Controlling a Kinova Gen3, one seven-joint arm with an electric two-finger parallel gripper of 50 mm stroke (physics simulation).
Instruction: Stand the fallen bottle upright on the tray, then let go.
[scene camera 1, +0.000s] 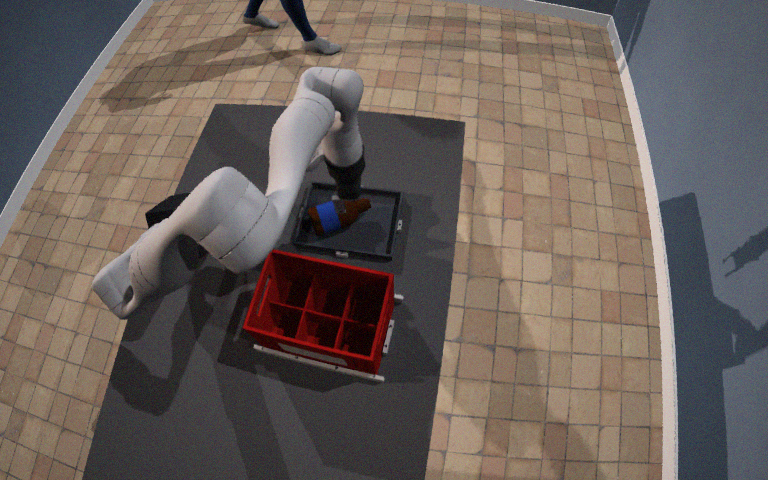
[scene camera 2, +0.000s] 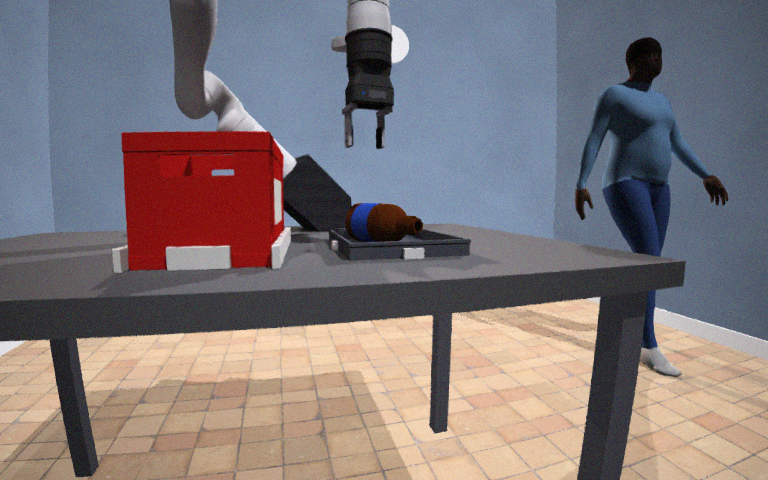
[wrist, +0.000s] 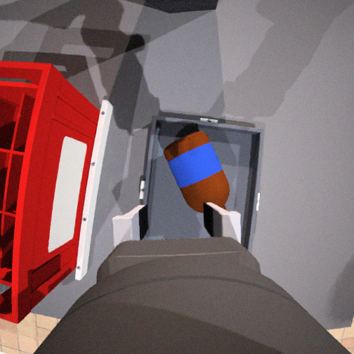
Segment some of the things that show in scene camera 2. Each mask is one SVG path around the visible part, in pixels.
My gripper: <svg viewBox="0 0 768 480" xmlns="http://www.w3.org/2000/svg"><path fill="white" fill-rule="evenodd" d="M362 31L350 35L346 40L349 82L345 90L346 107L342 109L342 114L345 114L345 148L353 146L352 111L357 108L379 110L376 112L376 149L381 149L385 147L385 115L393 111L392 106L394 105L394 88L390 80L392 67L391 38L381 32Z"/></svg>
A red crate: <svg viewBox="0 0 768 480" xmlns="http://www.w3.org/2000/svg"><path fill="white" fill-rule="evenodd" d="M271 133L237 131L123 132L122 152L129 270L166 270L166 247L230 245L231 268L272 267L271 246L284 230L283 154ZM212 170L234 170L234 176L212 176Z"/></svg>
A dark tray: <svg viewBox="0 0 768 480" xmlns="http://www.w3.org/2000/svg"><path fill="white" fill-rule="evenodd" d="M328 229L329 242L337 240L338 250L349 261L402 259L403 248L424 248L424 258L470 255L471 239L423 228L420 233L414 236L405 235L400 241L388 242L355 240L350 237L346 228Z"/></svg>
A brown bottle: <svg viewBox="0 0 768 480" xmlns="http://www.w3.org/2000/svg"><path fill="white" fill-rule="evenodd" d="M345 220L346 230L350 237L367 242L400 241L405 235L414 236L420 233L423 228L421 219L416 216L407 216L401 207L394 204L357 203L349 209Z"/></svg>
